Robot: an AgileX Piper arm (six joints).
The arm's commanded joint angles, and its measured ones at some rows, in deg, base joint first. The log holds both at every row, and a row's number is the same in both.
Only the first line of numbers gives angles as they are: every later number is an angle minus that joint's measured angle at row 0.
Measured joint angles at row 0: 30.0 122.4 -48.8 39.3 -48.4 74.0
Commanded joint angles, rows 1 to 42: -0.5 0.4 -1.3 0.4 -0.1 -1.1; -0.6 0.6 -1.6 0.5 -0.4 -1.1; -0.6 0.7 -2.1 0.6 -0.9 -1.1; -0.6 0.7 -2.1 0.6 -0.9 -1.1; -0.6 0.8 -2.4 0.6 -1.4 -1.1; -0.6 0.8 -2.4 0.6 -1.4 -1.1; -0.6 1.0 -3.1 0.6 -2.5 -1.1; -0.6 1.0 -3.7 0.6 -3.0 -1.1; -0.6 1.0 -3.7 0.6 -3.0 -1.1; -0.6 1.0 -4.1 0.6 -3.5 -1.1; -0.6 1.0 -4.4 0.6 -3.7 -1.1; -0.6 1.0 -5.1 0.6 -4.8 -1.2; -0.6 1.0 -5.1 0.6 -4.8 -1.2; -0.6 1.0 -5.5 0.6 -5.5 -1.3; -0.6 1.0 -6.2 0.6 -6.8 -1.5; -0.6 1.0 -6.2 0.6 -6.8 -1.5; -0.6 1.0 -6.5 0.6 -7.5 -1.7; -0.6 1.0 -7.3 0.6 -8.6 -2.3; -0.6 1.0 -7.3 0.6 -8.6 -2.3; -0.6 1.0 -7.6 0.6 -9.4 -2.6; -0.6 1.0 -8.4 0.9 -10.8 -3.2; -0.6 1.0 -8.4 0.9 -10.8 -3.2; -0.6 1.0 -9.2 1.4 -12.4 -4.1; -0.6 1.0 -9.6 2.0 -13.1 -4.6; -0.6 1.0 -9.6 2.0 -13.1 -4.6; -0.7 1.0 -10.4 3.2 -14.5 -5.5; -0.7 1.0 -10.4 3.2 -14.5 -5.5; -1.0 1.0 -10.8 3.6 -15.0 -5.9; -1.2 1.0 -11.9 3.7 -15.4 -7.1; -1.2 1.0 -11.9 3.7 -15.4 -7.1; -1.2 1.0 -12.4 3.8 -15.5 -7.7; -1.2 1.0 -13.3 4.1 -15.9 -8.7; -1.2 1.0 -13.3 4.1 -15.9 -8.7; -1.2 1.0 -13.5 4.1 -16.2 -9.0; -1.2 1.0 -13.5 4.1 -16.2 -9.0; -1.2 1.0 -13.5 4.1 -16.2 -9.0; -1.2 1.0 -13.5 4.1 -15.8 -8.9; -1.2 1.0 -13.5 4.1 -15.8 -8.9; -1.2 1.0 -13.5 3.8 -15.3 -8.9; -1.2 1.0 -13.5 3.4 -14.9 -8.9; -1.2 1.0 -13.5 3.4 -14.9 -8.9; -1.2 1.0 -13.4 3.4 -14.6 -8.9
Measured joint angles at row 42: 1.1 2.4 -7.2 11.4 1.4 -8.3
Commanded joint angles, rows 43 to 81: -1.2 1.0 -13.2 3.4 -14.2 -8.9; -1.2 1.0 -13.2 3.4 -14.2 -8.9; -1.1 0.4 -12.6 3.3 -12.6 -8.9; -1.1 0.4 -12.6 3.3 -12.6 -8.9; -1.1 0.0 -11.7 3.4 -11.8 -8.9; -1.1 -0.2 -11.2 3.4 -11.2 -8.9; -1.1 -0.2 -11.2 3.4 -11.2 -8.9; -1.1 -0.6 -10.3 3.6 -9.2 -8.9; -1.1 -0.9 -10.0 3.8 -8.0 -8.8; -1.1 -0.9 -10.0 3.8 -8.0 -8.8; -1.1 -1.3 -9.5 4.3 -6.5 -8.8; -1.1 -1.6 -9.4 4.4 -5.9 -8.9; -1.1 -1.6 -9.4 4.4 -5.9 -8.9; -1.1 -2.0 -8.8 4.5 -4.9 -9.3; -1.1 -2.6 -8.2 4.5 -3.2 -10.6; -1.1 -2.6 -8.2 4.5 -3.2 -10.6; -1.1 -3.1 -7.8 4.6 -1.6 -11.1; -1.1 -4.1 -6.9 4.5 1.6 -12.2; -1.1 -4.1 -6.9 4.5 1.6 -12.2; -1.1 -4.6 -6.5 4.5 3.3 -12.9; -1.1 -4.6 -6.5 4.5 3.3 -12.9; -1.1 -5.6 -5.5 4.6 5.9 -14.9; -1.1 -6.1 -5.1 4.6 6.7 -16.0; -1.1 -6.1 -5.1 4.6 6.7 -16.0; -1.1 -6.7 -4.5 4.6 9.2 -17.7; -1.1 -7.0 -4.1 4.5 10.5 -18.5; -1.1 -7.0 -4.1 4.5 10.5 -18.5; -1.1 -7.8 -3.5 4.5 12.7 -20.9; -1.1 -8.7 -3.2 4.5 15.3 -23.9; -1.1 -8.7 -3.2 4.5 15.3 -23.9; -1.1 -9.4 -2.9 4.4 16.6 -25.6; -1.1 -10.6 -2.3 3.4 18.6 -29.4; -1.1 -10.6 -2.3 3.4 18.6 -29.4; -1.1 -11.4 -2.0 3.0 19.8 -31.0; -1.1 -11.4 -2.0 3.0 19.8 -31.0; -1.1 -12.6 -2.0 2.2 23.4 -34.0; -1.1 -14.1 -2.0 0.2 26.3 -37.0; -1.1 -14.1 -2.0 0.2 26.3 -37.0; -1.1 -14.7 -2.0 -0.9 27.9 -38.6
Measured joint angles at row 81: -0.9 -12.4 -2.1 2.3 23.4 -33.3
